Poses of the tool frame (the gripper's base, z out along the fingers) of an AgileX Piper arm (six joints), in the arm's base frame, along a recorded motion.
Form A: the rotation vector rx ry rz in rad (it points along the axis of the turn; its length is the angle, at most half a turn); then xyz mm.
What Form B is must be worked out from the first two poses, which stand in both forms.
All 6 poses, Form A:
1: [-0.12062 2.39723 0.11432 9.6 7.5 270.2]
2: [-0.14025 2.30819 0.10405 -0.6 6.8 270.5]
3: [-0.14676 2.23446 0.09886 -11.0 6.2 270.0]
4: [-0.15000 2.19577 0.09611 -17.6 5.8 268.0]
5: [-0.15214 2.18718 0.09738 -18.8 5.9 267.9]
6: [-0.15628 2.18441 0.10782 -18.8 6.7 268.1]
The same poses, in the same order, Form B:
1: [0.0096 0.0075 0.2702 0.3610 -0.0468 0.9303 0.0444]
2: [-0.0006 0.0068 0.2705 0.4017 -0.0555 0.9131 0.0412]
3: [-0.0110 0.0062 0.2700 0.4350 -0.0590 0.8976 0.0397]
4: [-0.0176 0.0058 0.2680 0.4523 -0.0607 0.8890 0.0389]
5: [-0.0188 0.0059 0.2679 0.4560 -0.0617 0.8870 0.0395]
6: [-0.0188 0.0067 0.2681 0.4569 -0.0634 0.8862 0.0437]
